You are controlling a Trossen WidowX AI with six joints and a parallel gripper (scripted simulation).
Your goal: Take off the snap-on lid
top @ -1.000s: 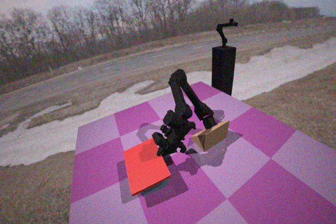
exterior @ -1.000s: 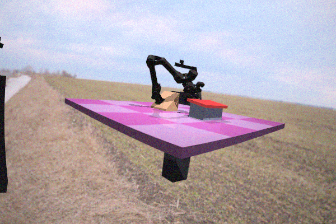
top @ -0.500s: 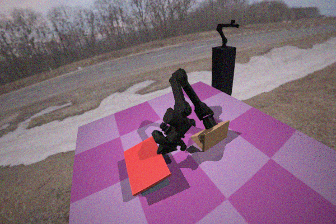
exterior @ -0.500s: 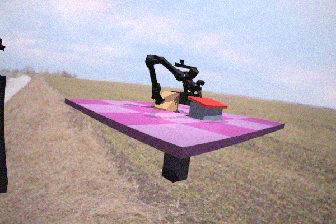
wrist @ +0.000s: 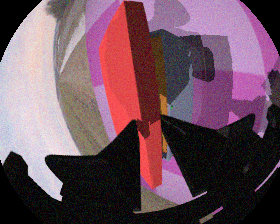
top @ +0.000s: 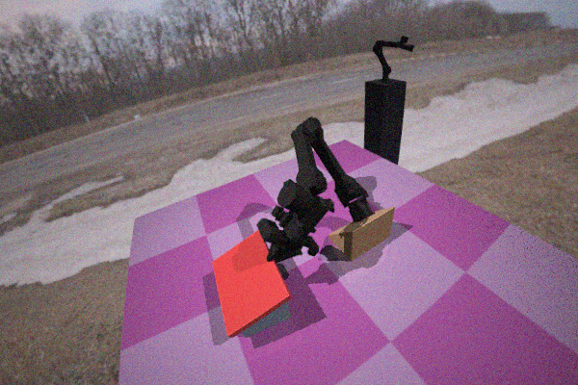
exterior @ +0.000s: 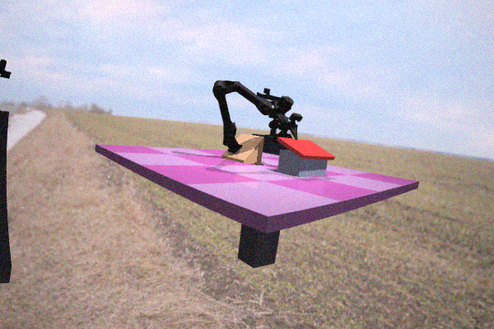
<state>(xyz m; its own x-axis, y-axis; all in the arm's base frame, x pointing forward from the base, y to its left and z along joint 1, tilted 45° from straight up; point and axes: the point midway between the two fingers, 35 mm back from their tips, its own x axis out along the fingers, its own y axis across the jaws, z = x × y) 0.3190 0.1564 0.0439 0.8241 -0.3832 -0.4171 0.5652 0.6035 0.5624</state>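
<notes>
Right now the red lid is 80 mm ahead of my gripper tip and 20 mm below it. Round my gripper tip: grey storage box: 70 mm ahead, 90 mm below.
</notes>
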